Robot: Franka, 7 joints.
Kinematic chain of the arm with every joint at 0, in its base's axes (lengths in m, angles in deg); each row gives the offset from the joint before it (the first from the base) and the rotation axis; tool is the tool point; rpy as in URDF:
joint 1: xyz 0 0 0.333 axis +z
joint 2: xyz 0 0 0 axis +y
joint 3: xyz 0 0 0.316 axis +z
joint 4: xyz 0.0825 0 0 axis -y
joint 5: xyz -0.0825 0 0.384 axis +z
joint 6: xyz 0 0 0 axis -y
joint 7: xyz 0.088 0 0 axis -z
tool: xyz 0 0 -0.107 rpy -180 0 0
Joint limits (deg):
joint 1: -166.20..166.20
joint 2: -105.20..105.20
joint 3: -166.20..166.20
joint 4: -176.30..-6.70
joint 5: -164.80..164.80
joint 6: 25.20..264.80
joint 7: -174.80..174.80
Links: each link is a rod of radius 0.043 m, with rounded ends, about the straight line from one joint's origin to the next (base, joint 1, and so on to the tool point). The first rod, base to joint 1, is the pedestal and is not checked.
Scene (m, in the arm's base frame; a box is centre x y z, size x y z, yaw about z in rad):
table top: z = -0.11
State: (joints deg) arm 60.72 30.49 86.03 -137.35 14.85 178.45 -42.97
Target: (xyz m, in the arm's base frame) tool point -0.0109 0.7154 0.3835
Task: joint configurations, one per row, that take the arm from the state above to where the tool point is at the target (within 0.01 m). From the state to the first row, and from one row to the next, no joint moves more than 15 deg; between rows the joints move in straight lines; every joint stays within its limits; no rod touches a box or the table.
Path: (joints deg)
1: 55.32 36.33 78.28 -124.69 15.13 178.91 -42.97
2: 49.92 42.16 70.53 -112.02 15.40 179.37 -42.97
3: 44.52 48.00 62.78 -99.36 15.68 179.83 -42.97

